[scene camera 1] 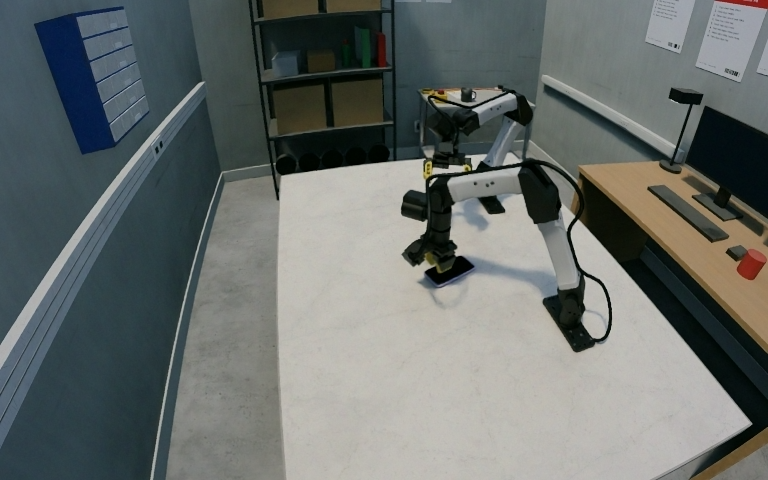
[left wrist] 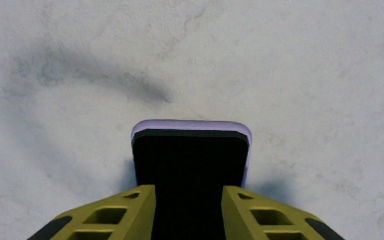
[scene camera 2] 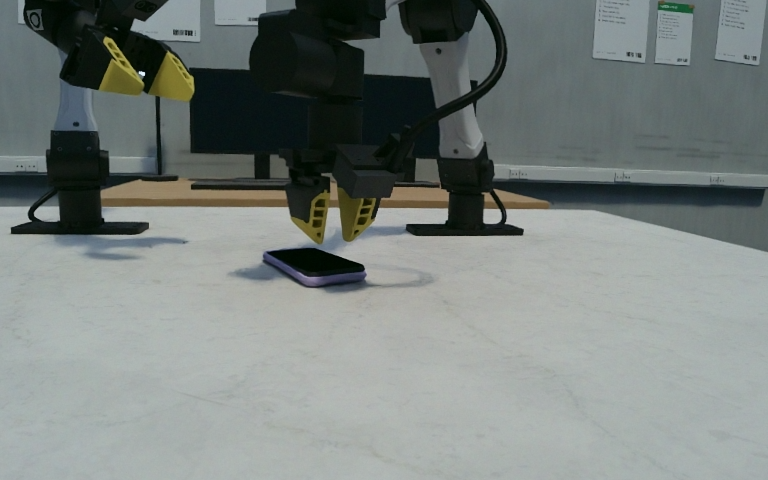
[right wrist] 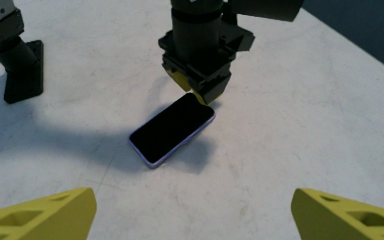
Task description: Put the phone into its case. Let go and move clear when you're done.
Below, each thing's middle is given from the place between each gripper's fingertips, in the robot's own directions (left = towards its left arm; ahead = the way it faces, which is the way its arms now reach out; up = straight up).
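My left hand [scene camera 2: 333,242] is 40 mm above the black phone [scene camera 2: 311,262]; it is also 20 mm to the left of the phone and 50 mm past it.
From my right hand [scene camera 2: 168,94], I find the black phone 200 mm below, 30 mm ahead and 170 mm to the left.
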